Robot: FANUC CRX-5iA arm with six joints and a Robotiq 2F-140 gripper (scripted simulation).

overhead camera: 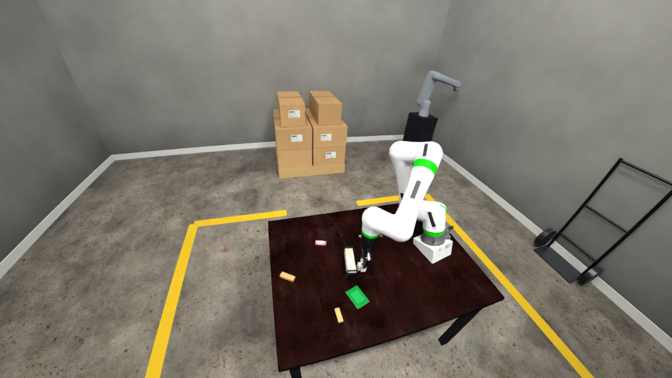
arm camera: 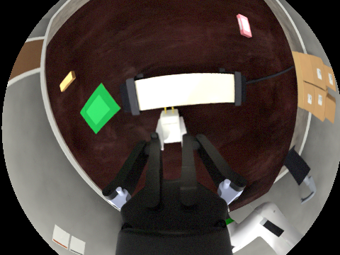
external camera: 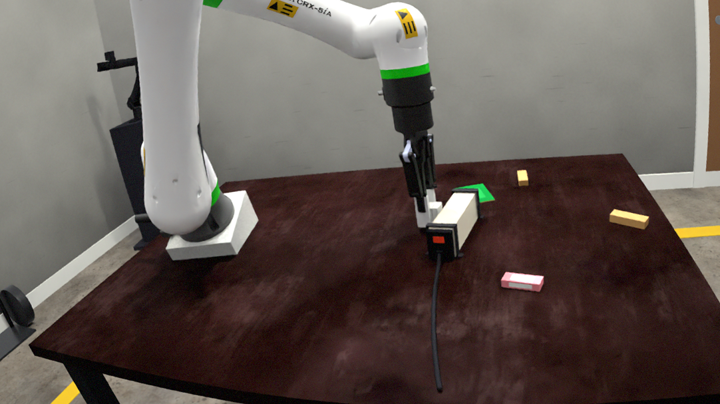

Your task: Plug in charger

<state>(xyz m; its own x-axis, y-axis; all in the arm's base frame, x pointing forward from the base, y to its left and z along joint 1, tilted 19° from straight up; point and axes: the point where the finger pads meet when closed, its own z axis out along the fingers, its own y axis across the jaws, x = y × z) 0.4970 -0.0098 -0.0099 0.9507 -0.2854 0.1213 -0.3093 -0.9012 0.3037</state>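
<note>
The power strip is 70 mm ahead of my hand, 60 mm to the right of it and 10 mm below it. From my hand the other things lie so: white charger (10 mm ahead, 10 mm below); flat piece (100 mm ahead, 140 mm to the left, 40 mm below); red switch (30 mm ahead, 150 mm to the right).
</note>
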